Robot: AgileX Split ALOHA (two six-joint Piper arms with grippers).
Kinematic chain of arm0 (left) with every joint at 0, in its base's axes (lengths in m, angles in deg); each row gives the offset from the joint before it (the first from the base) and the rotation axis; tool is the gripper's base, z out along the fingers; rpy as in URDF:
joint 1: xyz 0 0 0.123 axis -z
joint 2: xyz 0 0 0 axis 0.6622 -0.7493 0
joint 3: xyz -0.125 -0.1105 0.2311 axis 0.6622 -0.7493 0
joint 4: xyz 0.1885 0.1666 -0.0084 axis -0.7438 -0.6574 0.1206
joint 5: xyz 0 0 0 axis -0.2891 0.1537 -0.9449
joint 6: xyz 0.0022 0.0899 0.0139 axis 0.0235 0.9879 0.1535
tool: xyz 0 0 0 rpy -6.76 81.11 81.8
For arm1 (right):
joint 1: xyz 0 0 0.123 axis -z
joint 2: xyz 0 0 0 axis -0.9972 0.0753 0
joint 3: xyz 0.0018 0.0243 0.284 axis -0.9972 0.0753 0
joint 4: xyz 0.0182 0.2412 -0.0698 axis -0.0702 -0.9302 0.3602
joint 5: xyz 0 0 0 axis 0.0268 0.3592 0.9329
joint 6: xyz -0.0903 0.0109 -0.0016 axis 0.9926 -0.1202 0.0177
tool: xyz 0 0 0 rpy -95.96 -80.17 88.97
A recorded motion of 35 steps. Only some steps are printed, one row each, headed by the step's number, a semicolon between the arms.
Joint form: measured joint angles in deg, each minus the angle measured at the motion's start. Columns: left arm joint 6, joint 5, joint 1, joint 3, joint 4, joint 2; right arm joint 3, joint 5, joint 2, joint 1, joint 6, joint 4.
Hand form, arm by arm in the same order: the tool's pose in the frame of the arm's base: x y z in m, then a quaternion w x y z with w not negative. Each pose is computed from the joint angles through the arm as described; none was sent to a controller.
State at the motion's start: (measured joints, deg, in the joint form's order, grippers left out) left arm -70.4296 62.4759 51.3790 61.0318 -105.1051 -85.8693; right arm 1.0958 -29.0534 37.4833 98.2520 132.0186 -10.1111
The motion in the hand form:
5: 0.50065 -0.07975 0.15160 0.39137 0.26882 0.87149 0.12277; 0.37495 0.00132 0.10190 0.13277 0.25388 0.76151 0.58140
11: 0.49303 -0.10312 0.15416 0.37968 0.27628 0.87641 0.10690; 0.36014 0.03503 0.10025 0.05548 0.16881 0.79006 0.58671
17: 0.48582 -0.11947 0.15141 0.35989 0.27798 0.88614 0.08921; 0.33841 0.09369 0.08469 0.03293 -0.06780 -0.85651 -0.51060
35: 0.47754 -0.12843 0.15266 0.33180 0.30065 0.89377 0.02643; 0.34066 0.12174 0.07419 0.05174 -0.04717 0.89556 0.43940
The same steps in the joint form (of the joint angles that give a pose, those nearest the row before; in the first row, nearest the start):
5: -5.63 2.21 0.59 0.06 0.56 2.46; 0.00 7.95 0.00 -0.06 -0.41 2.52
11: -3.86 4.67 3.41 0.06 4.25 3.10; 0.05 11.85 0.00 -4.45 -1.93 11.34
17: -1.50 7.28 5.38 0.06 8.90 3.17; 0.05 5.99 0.00 -14.89 -5.54 22.82
35: 19.10 10.50 5.28 0.06 31.16 3.97; -0.55 -5.59 0.00 -20.97 7.24 22.40

